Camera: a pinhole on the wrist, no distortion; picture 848 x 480 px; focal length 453.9 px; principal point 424.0 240.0 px. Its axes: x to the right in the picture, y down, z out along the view. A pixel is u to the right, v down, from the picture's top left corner.
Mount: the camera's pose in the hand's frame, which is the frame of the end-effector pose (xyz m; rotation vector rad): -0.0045 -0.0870 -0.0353 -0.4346 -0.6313 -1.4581
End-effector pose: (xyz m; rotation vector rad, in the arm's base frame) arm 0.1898 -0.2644 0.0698 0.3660 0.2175 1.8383
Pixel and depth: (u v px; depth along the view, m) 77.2 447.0 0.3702
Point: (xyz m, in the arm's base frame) -0.1484 -0.2689 0.2920
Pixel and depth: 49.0 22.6 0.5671
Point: -0.2391 -0.7778 0.2940
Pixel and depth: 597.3 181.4 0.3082
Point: 0.2979 -0.3587 0.3157
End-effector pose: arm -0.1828 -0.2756 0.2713 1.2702 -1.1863 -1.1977
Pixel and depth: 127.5 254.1 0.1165
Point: -0.1907 -0.2614 0.3170
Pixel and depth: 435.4 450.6 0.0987
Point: -0.2279 -0.3043 0.2459
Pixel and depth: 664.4 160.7 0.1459
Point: -0.3059 -0.2287 0.2126
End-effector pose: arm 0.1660 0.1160 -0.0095 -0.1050 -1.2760 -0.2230
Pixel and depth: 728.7 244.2 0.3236
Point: -0.1859 0.1411 0.0475
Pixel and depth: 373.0 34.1 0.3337
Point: -0.0267 0.3094 -0.1401
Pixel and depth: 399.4 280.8 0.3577
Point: -0.0199 0.3156 0.0456
